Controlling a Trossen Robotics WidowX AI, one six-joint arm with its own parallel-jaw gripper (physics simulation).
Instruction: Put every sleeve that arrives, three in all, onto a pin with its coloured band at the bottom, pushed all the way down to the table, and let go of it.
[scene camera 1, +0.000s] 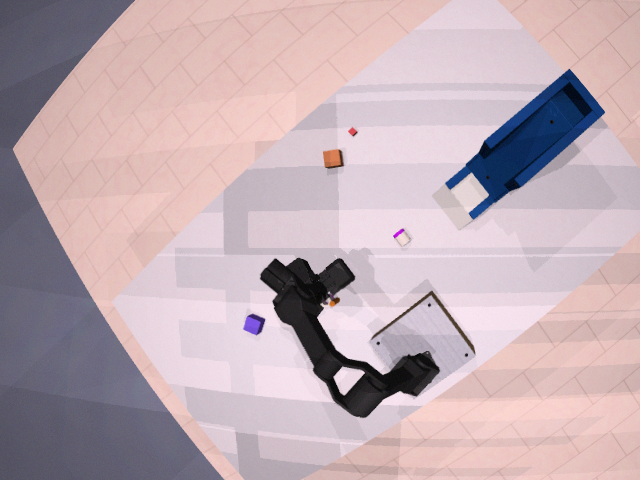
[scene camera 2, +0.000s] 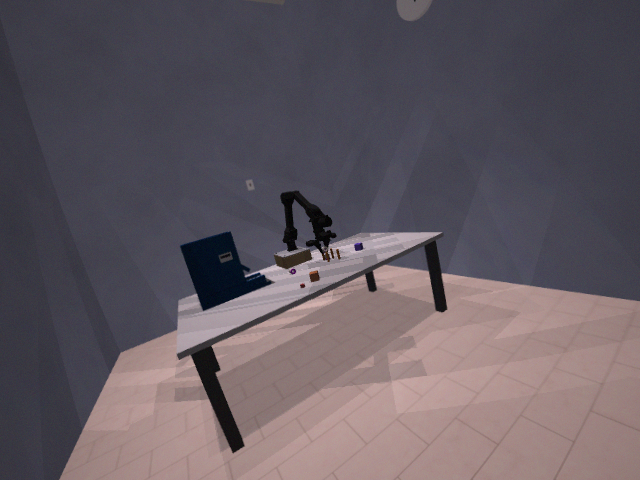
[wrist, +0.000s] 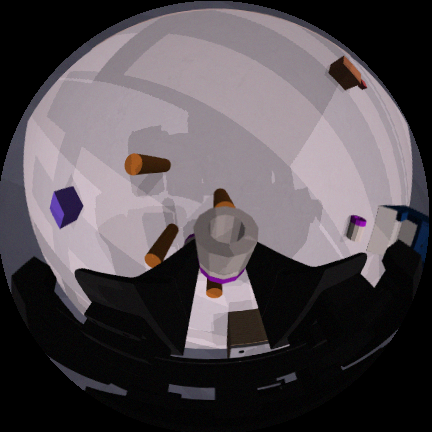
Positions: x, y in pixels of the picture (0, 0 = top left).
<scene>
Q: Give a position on a purple cube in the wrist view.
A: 65, 206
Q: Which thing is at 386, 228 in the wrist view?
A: A white chute mouth.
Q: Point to my gripper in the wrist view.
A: At 220, 243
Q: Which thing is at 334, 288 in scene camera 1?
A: My gripper.
</scene>
